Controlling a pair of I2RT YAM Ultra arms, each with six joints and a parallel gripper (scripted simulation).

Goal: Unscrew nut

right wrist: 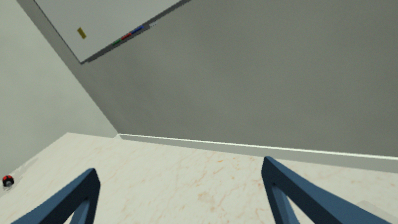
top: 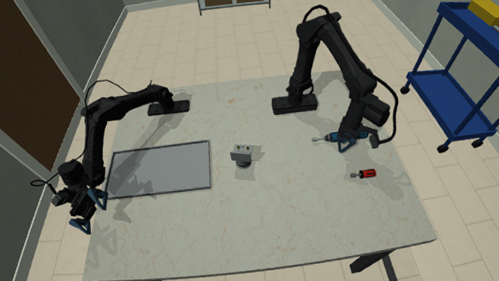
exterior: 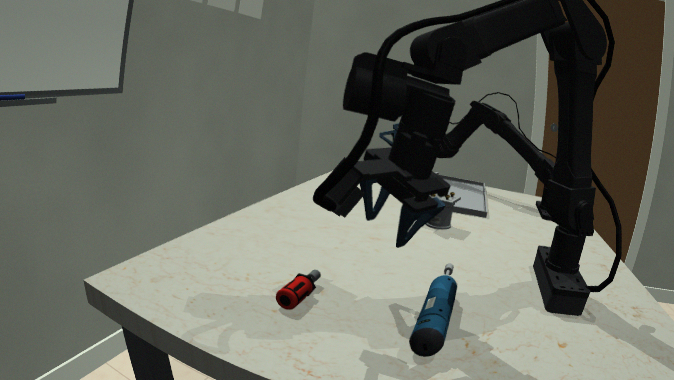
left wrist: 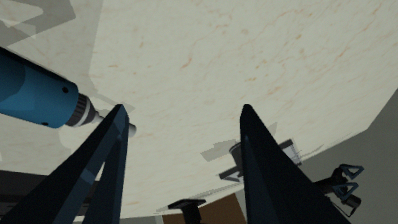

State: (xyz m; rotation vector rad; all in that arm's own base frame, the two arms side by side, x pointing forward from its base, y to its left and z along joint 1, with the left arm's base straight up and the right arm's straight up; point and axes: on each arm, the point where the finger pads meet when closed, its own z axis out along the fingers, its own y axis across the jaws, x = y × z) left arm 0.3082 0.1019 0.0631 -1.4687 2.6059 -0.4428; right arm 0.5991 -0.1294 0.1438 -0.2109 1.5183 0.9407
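Observation:
Now: the red-handled hand driver 70 mm ahead of my left hand, 90 mm to the left of it and 80 mm below it. Also, from my left hand: grey bracket (10 mm ahead, 370 mm to the right, 20 mm below); joint module (10 mm ahead, 370 mm to the right, 60 mm below); shallow grey tray (50 mm ahead, 710 mm to the right, 90 mm below).
My right gripper is now 430 mm to the right of the grey bracket, 310 mm past it and 70 mm above it. Also, from my right hand: joint module 430 mm to the left, 310 mm behind, 110 mm below; red-handled hand driver 880 mm to the left, 250 mm behind, 130 mm below; shallow grey tray 270 mm behind, 140 mm below, 90 mm to the left.

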